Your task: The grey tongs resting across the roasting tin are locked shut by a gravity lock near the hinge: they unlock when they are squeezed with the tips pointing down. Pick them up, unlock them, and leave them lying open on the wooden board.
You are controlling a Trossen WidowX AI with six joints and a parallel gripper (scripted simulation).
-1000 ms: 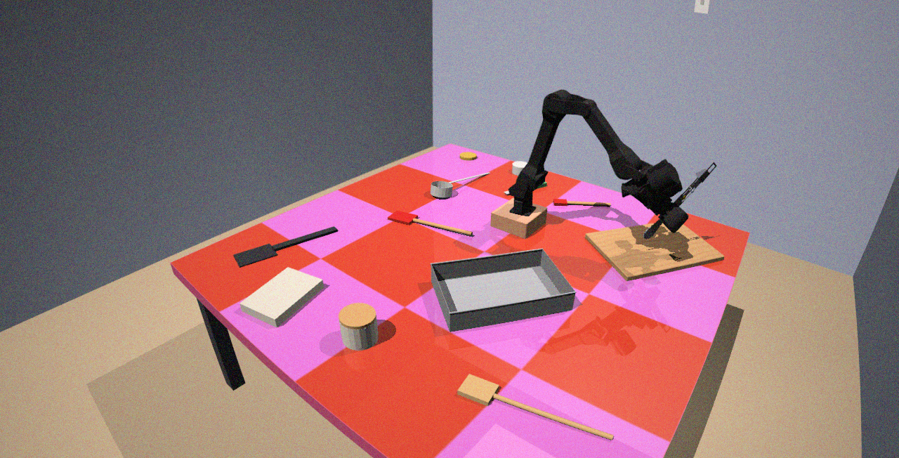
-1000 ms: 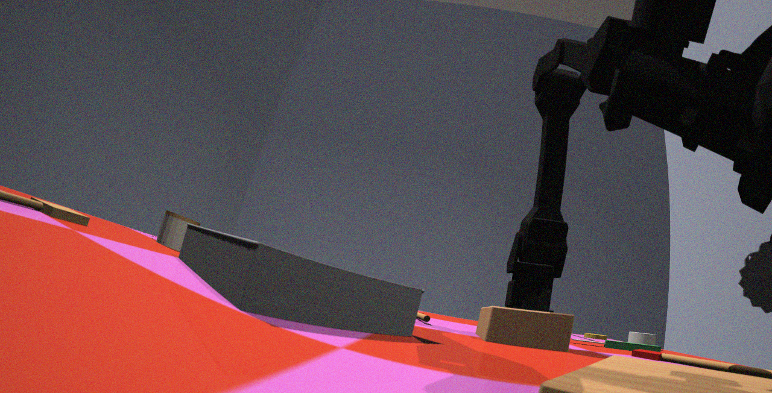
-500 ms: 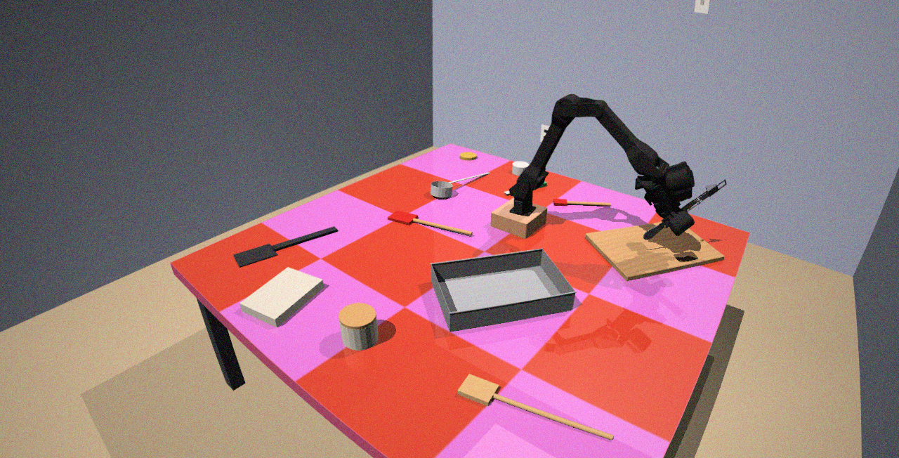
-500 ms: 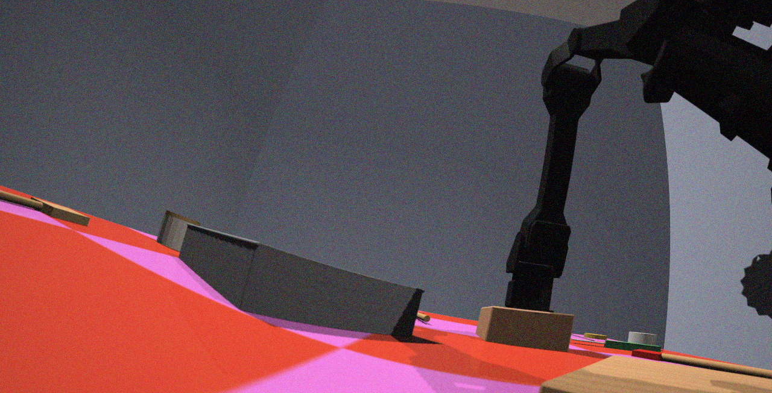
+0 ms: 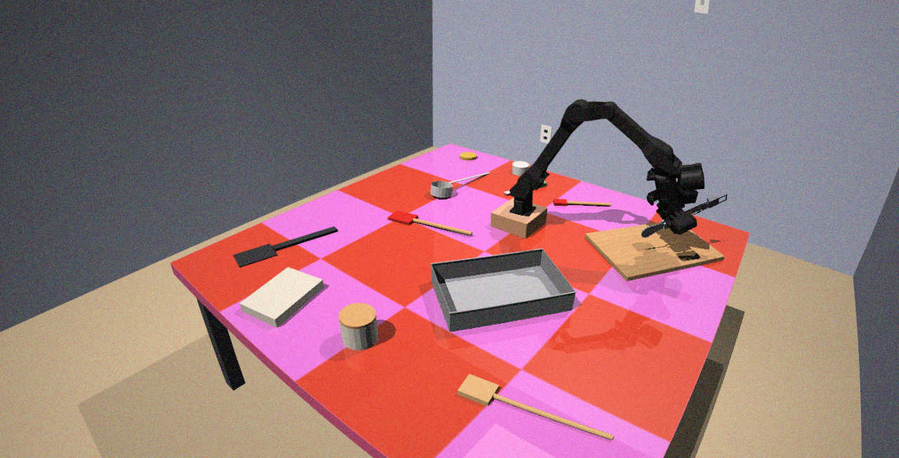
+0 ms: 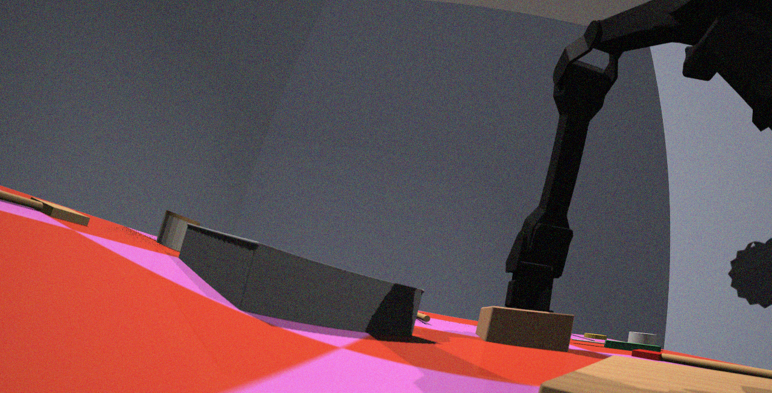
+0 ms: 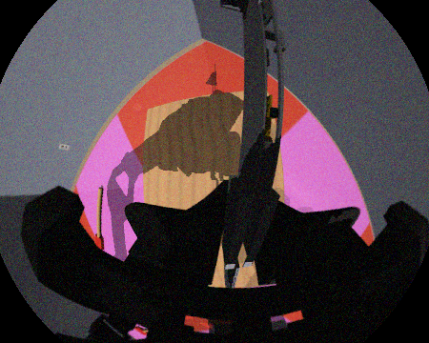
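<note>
Right now my gripper tip is 7 cm above the wooden board, 5 cm to the left of it and 1 cm past it. The rest, counted from my gripper tip: red spatula (73 cm to the right, 21 cm ahead, 7 cm below); then black spatula (100 cm to the right, 55 cm ahead, 7 cm below); then roasting tin (42 cm ahead, 36 cm to the right, 5 cm below).
</note>
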